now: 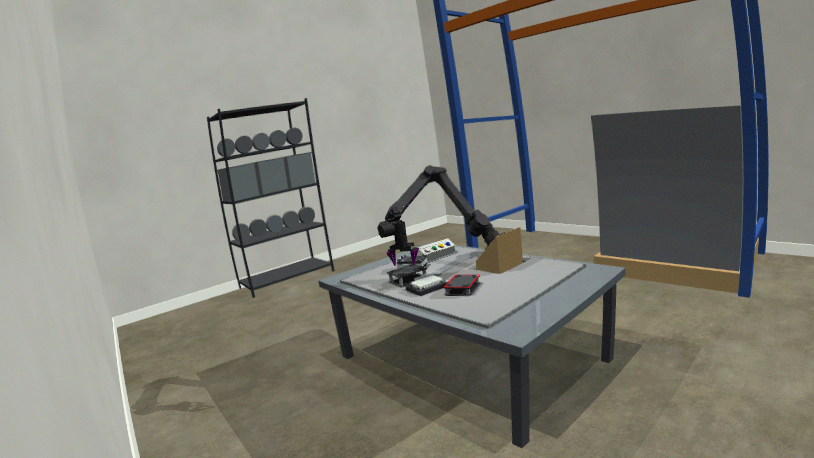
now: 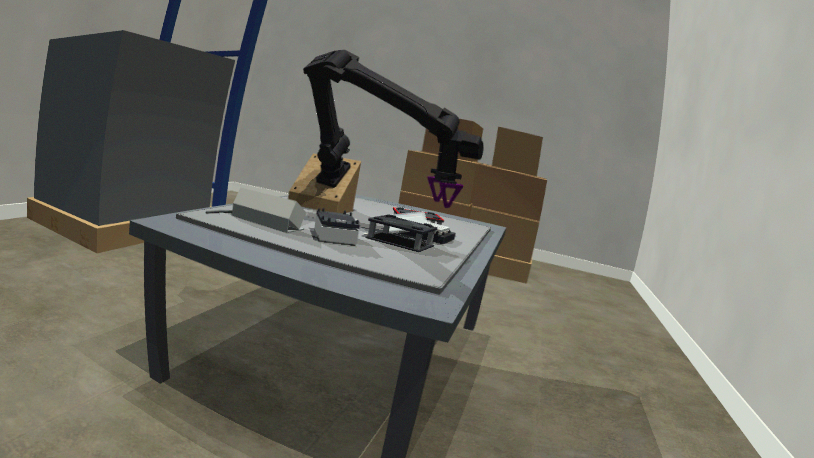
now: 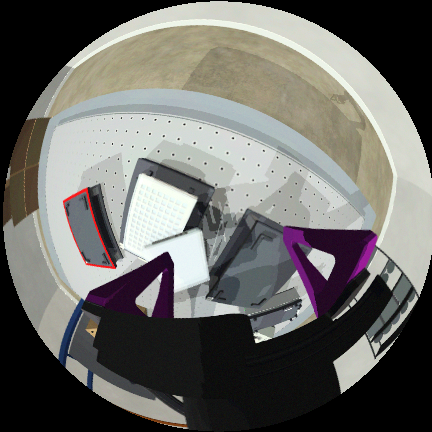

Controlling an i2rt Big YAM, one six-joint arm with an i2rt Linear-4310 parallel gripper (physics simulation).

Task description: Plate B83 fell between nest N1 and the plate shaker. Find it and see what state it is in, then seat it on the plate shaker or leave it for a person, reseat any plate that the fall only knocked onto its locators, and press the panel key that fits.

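Where they show: gripper, fingertip midpoint: [image 1: 404,265] [image 2: 441,204] [image 3: 227,246]; arm's base, origin of the base link: [image 1: 496,243] [image 2: 333,173].
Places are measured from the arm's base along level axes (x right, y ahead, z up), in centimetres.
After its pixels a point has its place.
Note:
My gripper [image 1: 404,264] {x 15.8, y 46.0, z -0.8 cm} [image 2: 442,203] {x 15.8, y 46.0, z -0.8 cm} [image 3: 227,246] {x 15.8, y 46.0, z -0.8 cm} is open and empty, pointing down above the fixtures. A white welled plate [image 1: 426,283] {x 4.5, y 42.9, z -8.7 cm} [image 3: 160,215] {x 8.6, y 42.7, z -8.7 cm} sits on a low dark base [image 3: 202,187] {x 12.5, y 47.9, z -10.3 cm} [image 2: 445,236] {x 11.9, y 48.0, z -10.5 cm}. A smooth white plate-like piece [image 3: 187,257] {x 14.1, y 37.9, z -8.4 cm} [image 2: 410,216] {x 11.4, y 35.7, z -7.1 cm} overlaps one corner of it and looks tilted; its label and underside are hidden. A raised dark stand [image 1: 405,272] {x 22.7, y 41.9, z -6.9 cm} [image 2: 401,223] {x 27.8, y 39.0, z -6.9 cm} [image 3: 250,270] {x 23.3, y 40.0, z -6.9 cm} with corner locators bears no plate. A grey box with a dark clamped top [image 2: 336,233] {x 46.7, y 29.1, z -9.9 cm} stands behind it. Which fixture is N1 or the shaker, I cannot tell. The key panel [image 1: 439,248] {x 41.9, y 4.6, z -6.9 cm} [image 2: 267,210] {x 49.4, y 7.6, z -8.2 cm} has coloured keys.
A red-edged dark stand [image 1: 462,281] {x -8.4, y 32.1, z -8.6 cm} [image 3: 90,227] {x -5.0, y 34.5, z -8.6 cm} is beside the welled plate's base. The arm's wooden pedestal [image 1: 500,253] {x -6.8, y 4.6, z -3.2 cm} [image 2: 325,186] {x 4.8, y 0.2, z -4.5 cm} stands on the pegboard mat [image 1: 512,301] {x -37.3, y 30.4, z -12.6 cm} [image 3: 165,135] {x 4.1, y 53.0, z -12.6 cm}. The table [image 1: 569,310] {x -61.5, y 23.2, z -13.9 cm} has a shelf rack [image 1: 227,219] and a blue rack beyond it.

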